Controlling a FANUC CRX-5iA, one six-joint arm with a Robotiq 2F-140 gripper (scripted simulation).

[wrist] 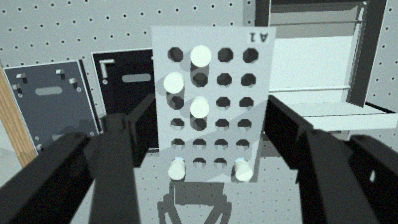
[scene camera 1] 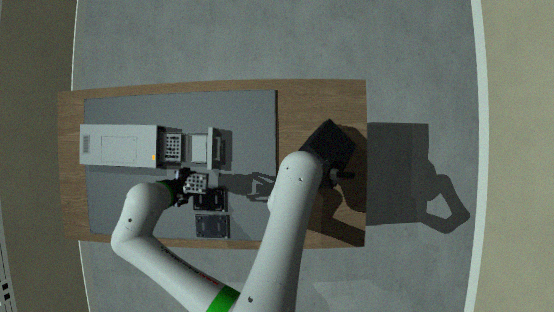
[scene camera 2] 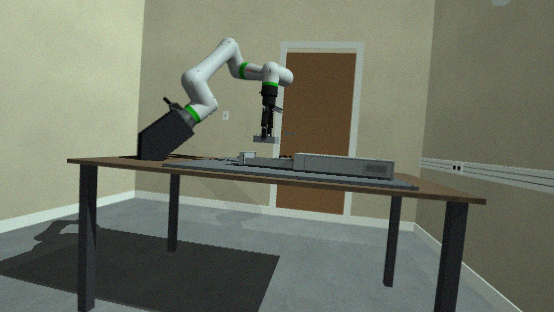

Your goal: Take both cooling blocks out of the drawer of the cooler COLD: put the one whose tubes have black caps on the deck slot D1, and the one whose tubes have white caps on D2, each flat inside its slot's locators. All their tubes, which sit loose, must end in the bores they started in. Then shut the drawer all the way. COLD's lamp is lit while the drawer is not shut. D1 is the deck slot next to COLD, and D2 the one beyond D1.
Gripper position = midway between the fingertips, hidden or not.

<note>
I see my gripper (wrist: 210,109), a cooler COLD (scene camera 1: 112,145), a slot D2 (wrist: 55,114) and a deck slot D1 (wrist: 118,96).
The cooler COLD is seen too in scene camera 2 (scene camera 2: 343,165).
</note>
